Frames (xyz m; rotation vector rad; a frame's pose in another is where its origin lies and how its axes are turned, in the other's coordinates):
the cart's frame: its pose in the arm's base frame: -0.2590 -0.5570 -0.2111 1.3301 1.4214 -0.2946
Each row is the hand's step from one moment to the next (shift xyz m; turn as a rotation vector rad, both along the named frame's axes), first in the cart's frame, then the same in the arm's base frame.
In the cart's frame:
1: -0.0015 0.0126 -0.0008 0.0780 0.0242 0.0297
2: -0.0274 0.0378 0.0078 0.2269 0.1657 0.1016
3: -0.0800 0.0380 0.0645 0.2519 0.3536 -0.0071
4: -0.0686 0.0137 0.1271 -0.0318 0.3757 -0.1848
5: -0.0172 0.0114 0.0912 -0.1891 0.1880 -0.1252
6: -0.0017 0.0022 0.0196 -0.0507 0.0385 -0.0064
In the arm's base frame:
1: 0.0095 0.0040 0.0075 0.0545 0.0272 -0.0620
2: 0.0282 -0.0081 0.0372 0.2441 0.0994 -0.1407
3: 0.0452 -0.0802 0.0594 0.3462 0.2599 -0.0332
4: 0.0611 -0.1306 0.0164 0.2012 0.2517 0.2692
5: 0.0530 -0.0759 -0.0133 0.0409 0.0579 0.2859
6: 0.0117 -0.0153 -0.0046 0.0155 -0.0095 0.0613

